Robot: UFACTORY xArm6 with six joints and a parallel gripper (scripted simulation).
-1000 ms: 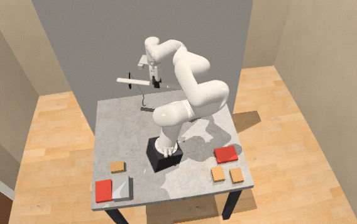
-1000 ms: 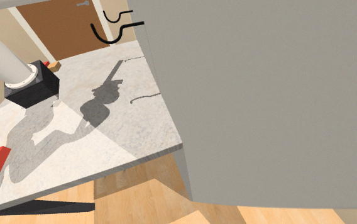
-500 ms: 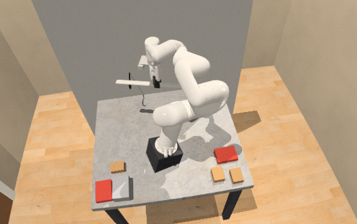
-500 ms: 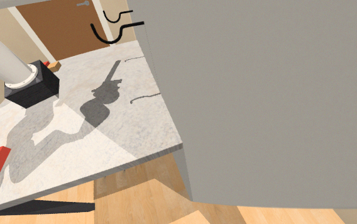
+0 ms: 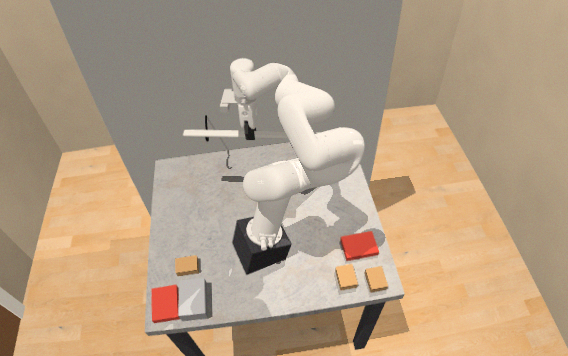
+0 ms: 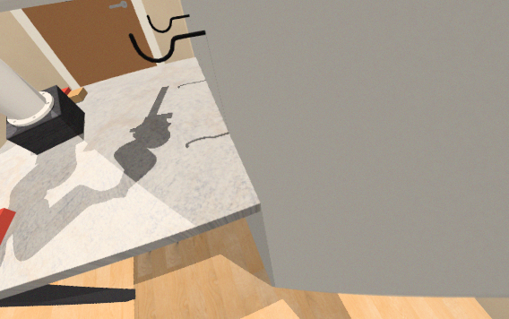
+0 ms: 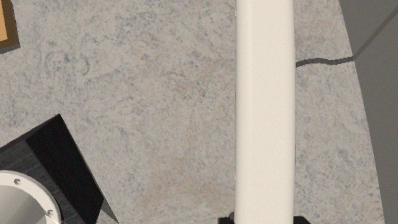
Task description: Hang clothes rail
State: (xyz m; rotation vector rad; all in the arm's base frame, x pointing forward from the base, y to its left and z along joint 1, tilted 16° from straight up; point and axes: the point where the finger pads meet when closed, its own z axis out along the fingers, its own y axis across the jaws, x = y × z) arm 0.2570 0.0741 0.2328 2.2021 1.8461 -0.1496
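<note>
My gripper is now 1 cm above the white clothes rail. Also, from my hand: grey block: 47 cm behind, 26 cm to the left, 30 cm below; grey wall: 28 cm ahead, 1 cm to the left, 10 cm above.
</note>
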